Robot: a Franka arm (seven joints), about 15 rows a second.
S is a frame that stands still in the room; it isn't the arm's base.
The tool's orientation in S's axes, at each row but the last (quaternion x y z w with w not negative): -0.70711, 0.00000, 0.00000, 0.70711; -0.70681, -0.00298, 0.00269, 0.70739; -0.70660, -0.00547, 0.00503, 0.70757; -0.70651, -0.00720, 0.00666, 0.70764; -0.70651, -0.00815, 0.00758, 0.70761; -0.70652, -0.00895, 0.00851, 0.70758; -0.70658, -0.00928, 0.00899, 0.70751
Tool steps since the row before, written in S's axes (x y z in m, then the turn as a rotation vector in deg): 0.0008, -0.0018, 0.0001, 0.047, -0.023, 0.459; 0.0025, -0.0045, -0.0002, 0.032, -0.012, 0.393; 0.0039, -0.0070, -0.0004, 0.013, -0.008, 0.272; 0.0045, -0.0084, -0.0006, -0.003, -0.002, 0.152; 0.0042, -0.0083, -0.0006, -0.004, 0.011, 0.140; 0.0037, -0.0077, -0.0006, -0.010, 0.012, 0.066; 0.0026, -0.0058, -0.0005, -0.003, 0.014, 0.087
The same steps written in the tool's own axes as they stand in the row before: 0.0008, -0.0001, -0.0018, 0.047, -0.459, -0.023; 0.0025, 0.0002, -0.0045, 0.032, -0.393, -0.012; 0.0038, 0.0004, -0.0071, 0.013, -0.272, -0.008; 0.0043, 0.0006, -0.0085, -0.003, -0.152, -0.002; 0.0040, 0.0006, -0.0084, -0.004, -0.140, 0.011; 0.0035, 0.0006, -0.0078, -0.010, -0.066, 0.012; 0.0024, 0.0005, -0.0059, -0.003, -0.087, 0.014
